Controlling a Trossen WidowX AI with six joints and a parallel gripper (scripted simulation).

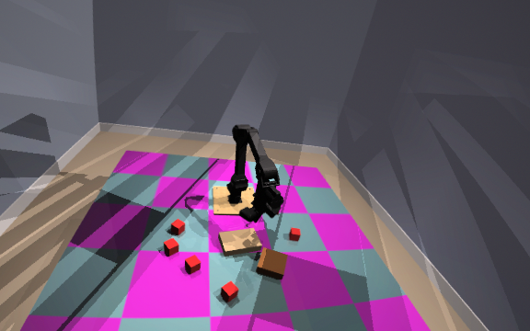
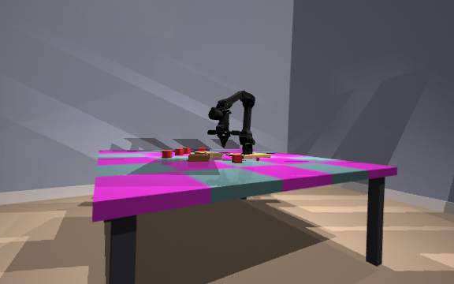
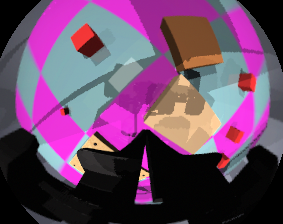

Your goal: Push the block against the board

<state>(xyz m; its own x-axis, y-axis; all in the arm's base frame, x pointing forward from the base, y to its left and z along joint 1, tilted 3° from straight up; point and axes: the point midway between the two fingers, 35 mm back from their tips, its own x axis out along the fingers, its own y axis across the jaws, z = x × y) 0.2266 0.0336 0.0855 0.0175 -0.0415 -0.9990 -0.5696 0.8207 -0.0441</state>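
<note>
Now: gripper tip 50 mm short of the tan board, 70 mm to the left of it and 50 mm above it. The rest, counted from my gripper tip: square block 180 mm ahead, 20 mm to the left, 50 mm below.
</note>
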